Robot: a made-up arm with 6 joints. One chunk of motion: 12 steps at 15 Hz.
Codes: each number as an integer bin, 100 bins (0 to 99) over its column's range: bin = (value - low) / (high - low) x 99, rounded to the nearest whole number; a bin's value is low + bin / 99 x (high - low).
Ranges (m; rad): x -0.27..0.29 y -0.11..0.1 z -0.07..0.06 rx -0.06..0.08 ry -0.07..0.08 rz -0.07..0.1
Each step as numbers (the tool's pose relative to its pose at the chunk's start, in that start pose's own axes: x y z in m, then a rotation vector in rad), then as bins.
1 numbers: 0.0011 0.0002 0.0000 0.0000 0.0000 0.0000
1 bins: 48 52 53 42 46 41
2 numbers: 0.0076 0.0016 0.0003 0.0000 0.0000 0.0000
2 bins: 49 53 54 42 46 41
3 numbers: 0.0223 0.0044 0.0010 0.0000 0.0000 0.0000
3 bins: 52 54 54 42 46 41
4 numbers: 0.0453 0.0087 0.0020 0.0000 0.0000 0.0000
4 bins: 56 56 55 42 46 41
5 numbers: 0.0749 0.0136 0.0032 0.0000 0.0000 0.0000
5 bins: 61 58 56 42 46 41
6 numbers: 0.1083 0.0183 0.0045 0.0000 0.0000 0.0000
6 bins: 67 60 57 42 46 41
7 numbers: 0.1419 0.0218 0.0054 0.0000 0.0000 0.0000
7 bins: 73 62 57 42 46 41
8 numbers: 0.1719 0.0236 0.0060 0.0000 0.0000 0.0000
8 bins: 78 63 58 42 46 41
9 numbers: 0.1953 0.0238 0.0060 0.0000 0.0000 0.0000
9 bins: 82 63 58 42 46 41
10 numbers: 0.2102 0.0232 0.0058 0.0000 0.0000 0.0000
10 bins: 85 63 58 42 46 41
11 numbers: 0.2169 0.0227 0.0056 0.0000 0.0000 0.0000
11 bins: 86 63 58 42 46 41
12 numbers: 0.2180 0.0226 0.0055 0.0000 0.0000 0.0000
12 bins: 86 63 57 42 46 41
